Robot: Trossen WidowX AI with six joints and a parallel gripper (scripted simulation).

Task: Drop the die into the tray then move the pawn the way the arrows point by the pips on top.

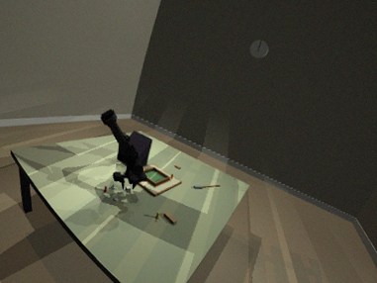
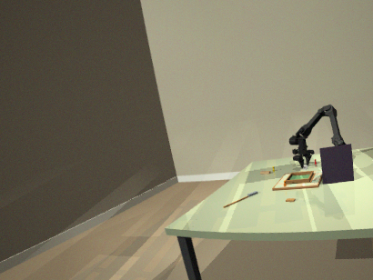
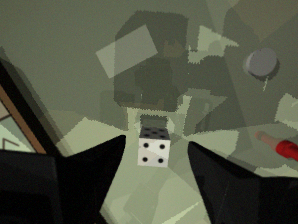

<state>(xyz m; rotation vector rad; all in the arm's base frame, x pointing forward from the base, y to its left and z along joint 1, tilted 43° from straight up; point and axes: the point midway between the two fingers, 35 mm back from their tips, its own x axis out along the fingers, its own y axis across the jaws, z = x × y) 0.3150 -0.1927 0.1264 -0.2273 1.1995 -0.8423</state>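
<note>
My gripper tip is now 36 cm to the right of the orange pawn, 5 cm short of it and 1 cm below it. Round my gripper tip: white die right at my gripper tip; white bit 11 cm to the right, 3 cm ahead, 1 cm below; red piece 11 cm to the right, 6 cm behind.
</note>
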